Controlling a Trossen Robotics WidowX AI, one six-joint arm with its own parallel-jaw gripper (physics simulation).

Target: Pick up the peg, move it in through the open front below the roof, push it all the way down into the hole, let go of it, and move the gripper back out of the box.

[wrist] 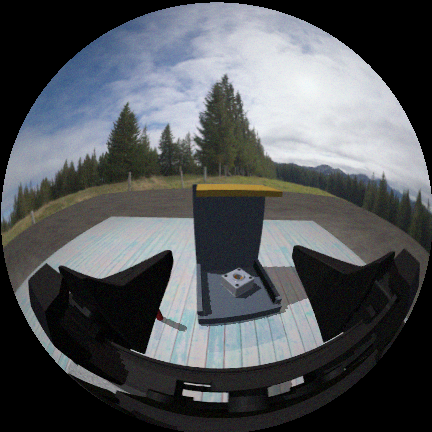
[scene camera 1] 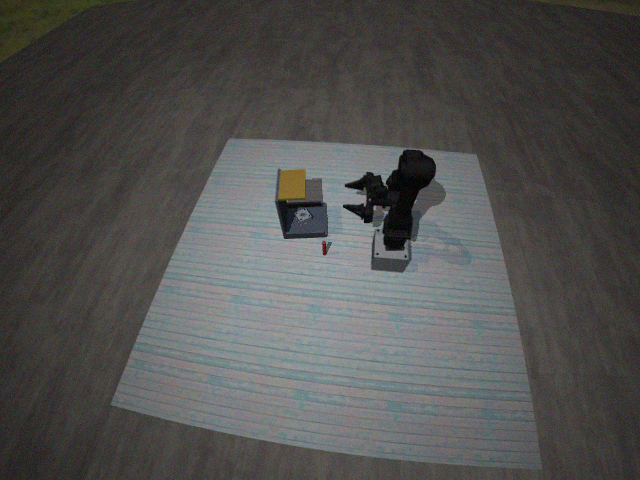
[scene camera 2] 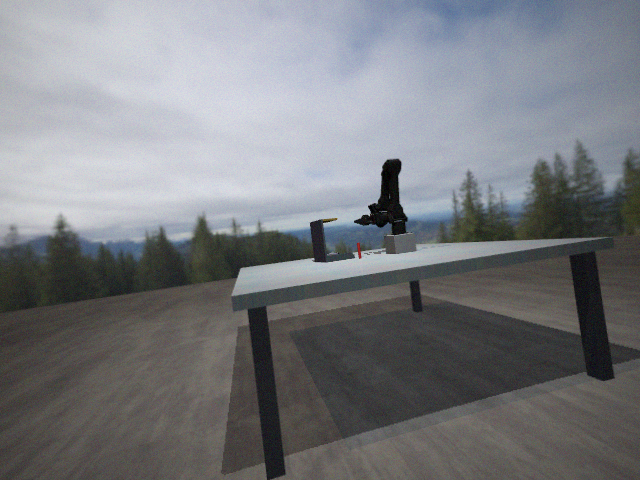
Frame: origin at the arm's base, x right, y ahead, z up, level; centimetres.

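Where they show: gripper, fingertip midpoint: (wrist: 234, 255) (scene camera 1: 343, 195) (scene camera 2: 357, 221); arm's base at its link origin: (scene camera 1: 393, 242) (scene camera 2: 399, 233).
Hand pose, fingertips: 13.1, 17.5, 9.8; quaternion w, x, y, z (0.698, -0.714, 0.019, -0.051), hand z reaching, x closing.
Each offset is from my fingertips to the top centre of the thing, as dx, dy, dz. Level surfaces: height alone.
The red peg {-11.6, +7.0, -11.7} (scene camera 1: 324, 248) (scene camera 2: 359, 250) stands upright on the table beside the box's near corner. In the wrist view a small part of the peg (wrist: 159, 316) shows past the left finger, which hides the rest. The dark box has a back wall (wrist: 227, 230) (scene camera 2: 318, 241), a low-rimmed floor {dz -18.9} (scene camera 1: 314, 229) and a yellow roof {+3.6, +14.9, +2.7} (scene camera 1: 292, 184) (scene camera 2: 329, 220) (wrist: 237, 190). The pale block with the hole {+4.5, +15.7, -15.6} (scene camera 1: 302, 214) (wrist: 238, 281) sits on the box floor, turned at an angle. My gripper (scene camera 1: 344, 195) (scene camera 2: 355, 221) (wrist: 234, 255) is open and empty, above the table in front of the box's open side.
The arm's grey base block (scene camera 1: 390, 258) (scene camera 2: 400, 243) stands on the table right of the peg. The striped table top {dz -19.7} (scene camera 1: 330, 361) (scene camera 2: 289, 279) bears the box, the peg and the base. The roof overhangs the back part of the box floor.
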